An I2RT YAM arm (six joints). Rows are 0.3 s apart.
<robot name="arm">
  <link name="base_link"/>
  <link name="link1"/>
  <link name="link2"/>
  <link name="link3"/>
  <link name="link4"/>
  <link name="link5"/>
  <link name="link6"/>
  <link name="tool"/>
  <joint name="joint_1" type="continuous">
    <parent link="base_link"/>
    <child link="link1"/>
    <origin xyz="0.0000 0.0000 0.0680" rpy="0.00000 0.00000 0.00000"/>
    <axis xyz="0 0 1"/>
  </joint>
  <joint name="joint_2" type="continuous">
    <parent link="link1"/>
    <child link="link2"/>
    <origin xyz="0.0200 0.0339 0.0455" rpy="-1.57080 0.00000 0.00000"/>
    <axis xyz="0 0 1"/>
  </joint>
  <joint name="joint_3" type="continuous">
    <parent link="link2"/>
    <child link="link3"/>
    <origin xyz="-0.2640 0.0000 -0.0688" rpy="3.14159 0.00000 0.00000"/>
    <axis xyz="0 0 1"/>
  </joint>
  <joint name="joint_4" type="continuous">
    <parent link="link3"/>
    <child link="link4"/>
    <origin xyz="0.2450 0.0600 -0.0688" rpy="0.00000 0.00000 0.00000"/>
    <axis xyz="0 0 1"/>
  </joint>
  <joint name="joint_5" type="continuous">
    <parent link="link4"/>
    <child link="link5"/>
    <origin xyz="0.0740 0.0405 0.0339" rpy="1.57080 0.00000 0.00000"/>
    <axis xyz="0 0 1"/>
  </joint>
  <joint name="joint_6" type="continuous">
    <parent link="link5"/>
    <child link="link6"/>
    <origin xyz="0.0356 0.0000 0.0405" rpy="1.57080 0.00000 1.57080"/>
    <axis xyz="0 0 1"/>
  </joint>
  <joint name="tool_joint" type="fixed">
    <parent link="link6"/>
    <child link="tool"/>
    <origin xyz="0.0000 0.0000 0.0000" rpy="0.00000 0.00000 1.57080"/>
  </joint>
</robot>
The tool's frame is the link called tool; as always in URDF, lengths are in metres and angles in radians. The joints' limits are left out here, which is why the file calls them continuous.
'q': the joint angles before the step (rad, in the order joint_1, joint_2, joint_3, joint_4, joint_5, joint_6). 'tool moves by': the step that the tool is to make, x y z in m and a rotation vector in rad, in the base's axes. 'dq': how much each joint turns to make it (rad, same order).
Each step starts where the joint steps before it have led.
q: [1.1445, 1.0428, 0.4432, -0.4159, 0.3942, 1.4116]
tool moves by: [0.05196, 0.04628, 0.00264, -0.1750, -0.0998, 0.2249]
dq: [-0.1212, 0.3099, 0.1839, 0.1674, -0.0459, -0.4110]
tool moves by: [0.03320, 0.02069, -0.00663, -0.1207, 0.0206, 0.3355]
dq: [-0.0860, 0.1628, 0.1168, 0.0307, -0.1948, -0.3899]
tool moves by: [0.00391, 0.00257, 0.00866, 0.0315, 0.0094, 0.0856]
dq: [-0.0153, -0.0090, 0.0246, -0.0061, -0.0785, -0.0692]
